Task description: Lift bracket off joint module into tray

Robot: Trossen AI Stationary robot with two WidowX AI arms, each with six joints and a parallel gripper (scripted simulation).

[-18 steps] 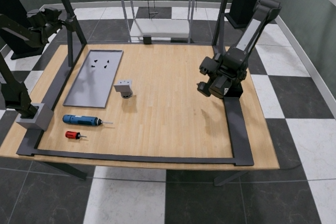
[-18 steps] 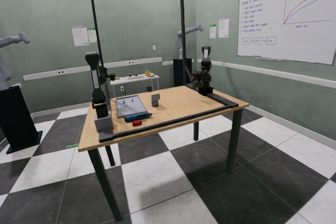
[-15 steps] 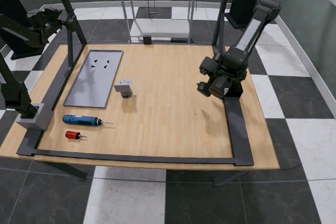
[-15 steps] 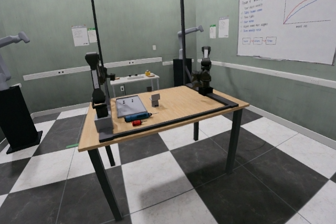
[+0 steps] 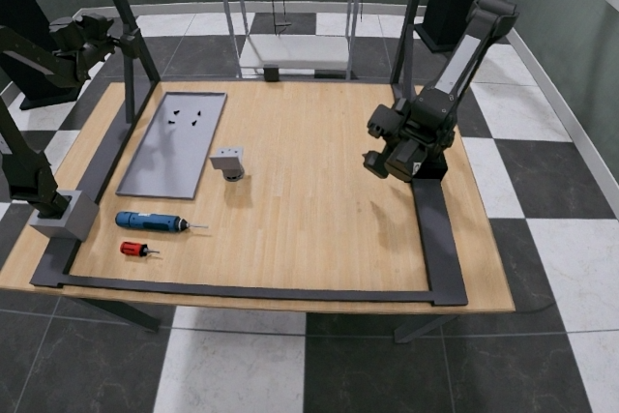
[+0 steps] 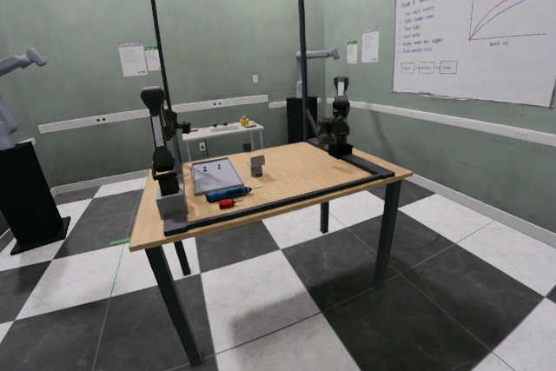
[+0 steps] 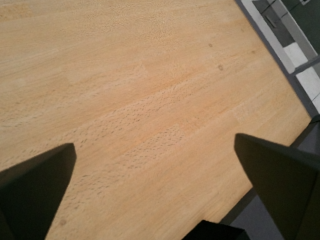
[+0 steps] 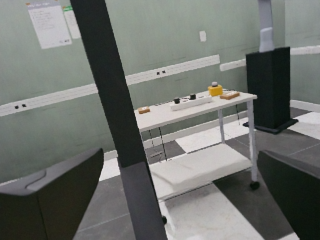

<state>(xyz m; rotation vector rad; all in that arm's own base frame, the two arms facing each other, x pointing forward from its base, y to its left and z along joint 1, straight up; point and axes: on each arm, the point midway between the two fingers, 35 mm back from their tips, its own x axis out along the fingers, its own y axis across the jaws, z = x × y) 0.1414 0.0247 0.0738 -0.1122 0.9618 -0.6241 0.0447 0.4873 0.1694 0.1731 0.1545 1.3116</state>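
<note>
My right hand is 38 cm short of the grey bracket, 27 cm to the right of it and 18 cm above it. The rest, counted from my right hand: red screwdriver 57 cm ahead, 24 cm below, 3 cm to the left; then round joint module 38 cm ahead, 27 cm to the left, 22 cm below; then grey tray 25 cm below, 22 cm ahead, 10 cm to the left.
</note>
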